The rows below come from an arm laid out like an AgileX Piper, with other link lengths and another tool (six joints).
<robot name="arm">
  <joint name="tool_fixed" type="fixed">
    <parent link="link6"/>
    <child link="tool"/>
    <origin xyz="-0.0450 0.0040 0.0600" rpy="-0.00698 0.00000 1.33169"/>
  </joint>
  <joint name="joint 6" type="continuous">
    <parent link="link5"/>
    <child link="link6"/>
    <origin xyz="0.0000 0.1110 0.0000" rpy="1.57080 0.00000 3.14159"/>
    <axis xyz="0 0 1"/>
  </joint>
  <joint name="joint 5" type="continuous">
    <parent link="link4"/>
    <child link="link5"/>
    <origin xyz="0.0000 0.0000 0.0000" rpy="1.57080 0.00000 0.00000"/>
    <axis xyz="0 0 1"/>
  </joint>
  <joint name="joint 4" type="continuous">
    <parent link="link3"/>
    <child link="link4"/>
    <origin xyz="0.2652 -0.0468 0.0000" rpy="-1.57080 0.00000 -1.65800"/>
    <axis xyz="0 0 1"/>
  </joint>
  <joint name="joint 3" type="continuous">
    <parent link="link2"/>
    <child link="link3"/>
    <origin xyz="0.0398 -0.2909 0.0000" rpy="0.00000 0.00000 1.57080"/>
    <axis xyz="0 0 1"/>
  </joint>
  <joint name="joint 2" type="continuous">
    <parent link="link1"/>
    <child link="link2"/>
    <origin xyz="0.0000 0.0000 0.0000" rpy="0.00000 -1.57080 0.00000"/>
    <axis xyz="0 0 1"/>
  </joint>
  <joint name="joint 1" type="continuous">
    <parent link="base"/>
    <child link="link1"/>
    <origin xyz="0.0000 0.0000 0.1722" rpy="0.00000 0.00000 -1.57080"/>
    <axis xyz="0 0 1"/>
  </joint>
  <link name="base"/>
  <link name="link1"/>
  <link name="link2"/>
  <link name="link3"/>
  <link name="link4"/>
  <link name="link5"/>
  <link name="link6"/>
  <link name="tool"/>
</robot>
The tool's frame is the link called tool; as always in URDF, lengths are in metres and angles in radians. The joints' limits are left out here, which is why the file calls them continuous.
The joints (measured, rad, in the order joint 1, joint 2, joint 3, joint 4, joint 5, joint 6), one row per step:
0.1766, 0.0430, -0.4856, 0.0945, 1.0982, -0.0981
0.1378, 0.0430, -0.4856, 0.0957, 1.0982, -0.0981
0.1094, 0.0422, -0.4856, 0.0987, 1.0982, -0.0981
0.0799, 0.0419, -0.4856, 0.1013, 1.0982, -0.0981
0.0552, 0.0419, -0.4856, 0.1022, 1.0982, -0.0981
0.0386, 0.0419, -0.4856, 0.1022, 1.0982, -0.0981
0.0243, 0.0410, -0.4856, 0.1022, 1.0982, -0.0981
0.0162, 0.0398, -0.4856, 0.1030, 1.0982, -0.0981
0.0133, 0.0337, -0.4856, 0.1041, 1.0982, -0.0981
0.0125, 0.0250, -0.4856, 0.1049, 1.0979, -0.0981
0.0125, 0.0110, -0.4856, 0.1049, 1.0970, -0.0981
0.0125, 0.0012, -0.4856, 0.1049, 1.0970, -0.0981
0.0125, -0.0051, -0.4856, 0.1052, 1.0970, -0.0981
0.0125, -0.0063, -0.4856, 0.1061, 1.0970, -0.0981
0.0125, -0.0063, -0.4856, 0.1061, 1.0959, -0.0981
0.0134, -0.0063, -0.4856, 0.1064, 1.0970, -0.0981
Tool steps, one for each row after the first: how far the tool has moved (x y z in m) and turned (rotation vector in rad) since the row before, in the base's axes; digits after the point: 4 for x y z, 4 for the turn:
0.0014, -0.0035, 0.0000, 0.0010, 0.0002, -0.0382
0.0007, -0.0023, 0.0001, 0.0027, -0.0005, -0.0269
0.0008, -0.0025, 0.0001, 0.0023, -0.0001, -0.0282
0.0007, -0.0023, 0.0000, 0.0008, 0.0001, -0.0242
0.0004, -0.0016, 0.0000, 0.0000, 0.0000, -0.0166
0.0002, -0.0014, 0.0001, 0.0000, -0.0009, -0.0143
0.0000, -0.0007, 0.0001, 0.0007, -0.0012, -0.0077
-0.0009, -0.0002, 0.0006, 0.0010, -0.0061, -0.0023
-0.0013, 0.0000, 0.0009, 0.0008, -0.0090, -0.0004
-0.0022, 0.0000, 0.0015, 0.0002, -0.0149, -0.0001
-0.0016, 0.0000, 0.0009, 0.0001, -0.0098, 0.0000
-0.0010, 0.0000, 0.0006, 0.0003, -0.0063, 0.0002
-0.0002, 0.0001, 0.0001, 0.0008, -0.0012, 0.0005
0.0001, 0.0000, 0.0002, 0.0001, -0.0011, -0.0001
-0.0001, 0.0001, -0.0002, 0.0002, 0.0011, 0.0012

